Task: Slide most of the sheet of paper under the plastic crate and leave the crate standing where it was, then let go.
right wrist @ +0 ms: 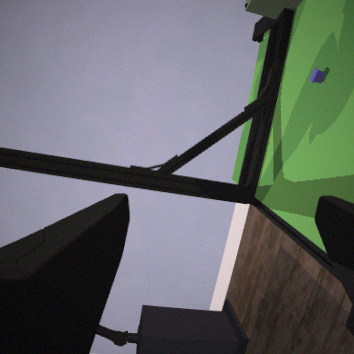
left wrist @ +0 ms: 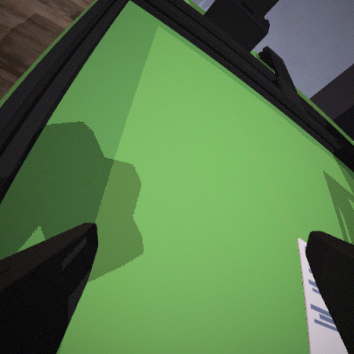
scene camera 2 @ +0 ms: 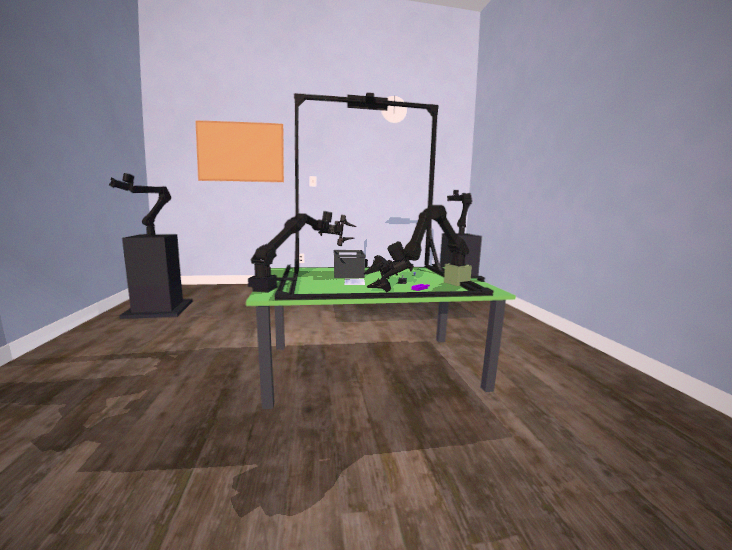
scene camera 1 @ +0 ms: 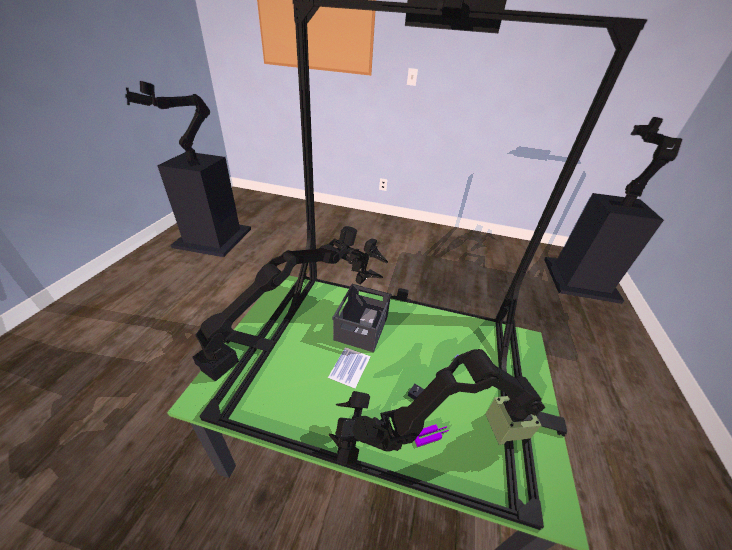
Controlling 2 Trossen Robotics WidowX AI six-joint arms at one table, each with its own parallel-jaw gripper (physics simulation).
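Observation:
The sheet of paper [scene camera 1: 350,367] [scene camera 2: 354,282], white with blue-grey lines, lies flat just in front of the dark grey plastic crate [scene camera 1: 355,338] [scene camera 2: 349,267], which stands upright. I cannot tell whether the sheet's far edge touches the crate. Part of the sheet [left wrist: 316,305] shows beside a finger in the left wrist view. My left gripper [scene camera 1: 334,420] [scene camera 2: 368,279] [left wrist: 203,238] is open and empty, low over the table's near side, nearer the front edge than the sheet. My right gripper [scene camera 1: 384,268] [scene camera 2: 353,232] [right wrist: 223,206] is open and empty, high above and behind the crate.
A purple object [scene camera 1: 428,439] [scene camera 2: 420,287] and a small dark block [scene camera 1: 415,391] lie right of the sheet. A small blue block [right wrist: 317,75] shows in the right wrist view. A pale green block [scene camera 1: 502,426] [scene camera 2: 457,273] stands at the left arm's base. Black rails edge the table.

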